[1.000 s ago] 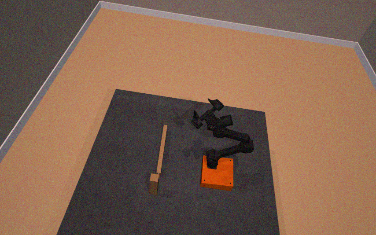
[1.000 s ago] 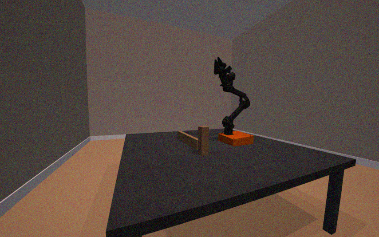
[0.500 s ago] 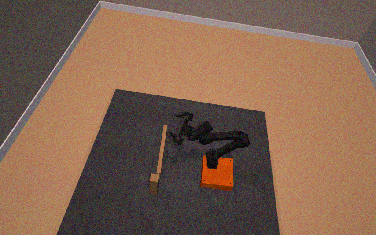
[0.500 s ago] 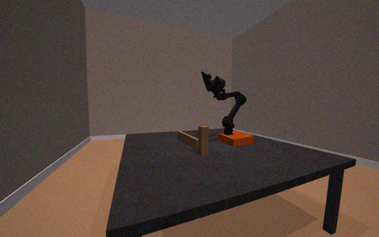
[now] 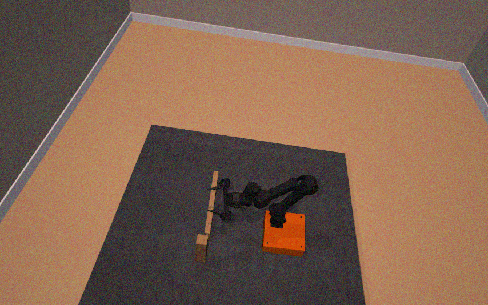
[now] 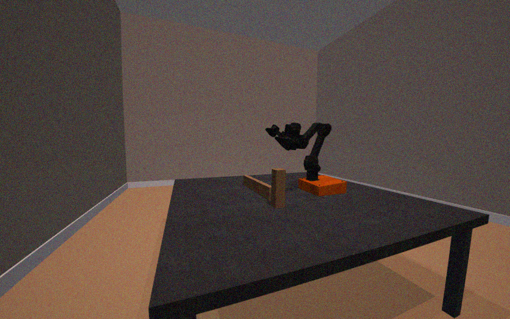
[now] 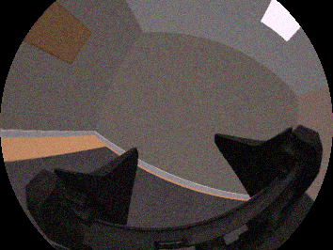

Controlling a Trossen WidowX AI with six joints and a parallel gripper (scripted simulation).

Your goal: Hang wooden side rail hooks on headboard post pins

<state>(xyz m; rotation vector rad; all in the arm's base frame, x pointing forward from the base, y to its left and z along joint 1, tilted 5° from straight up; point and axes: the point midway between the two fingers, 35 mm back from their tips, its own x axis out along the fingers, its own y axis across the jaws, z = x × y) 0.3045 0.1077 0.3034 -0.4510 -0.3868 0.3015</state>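
Now: the wooden headboard post 100 mm to the left of my gripper tip and 270 mm below it.
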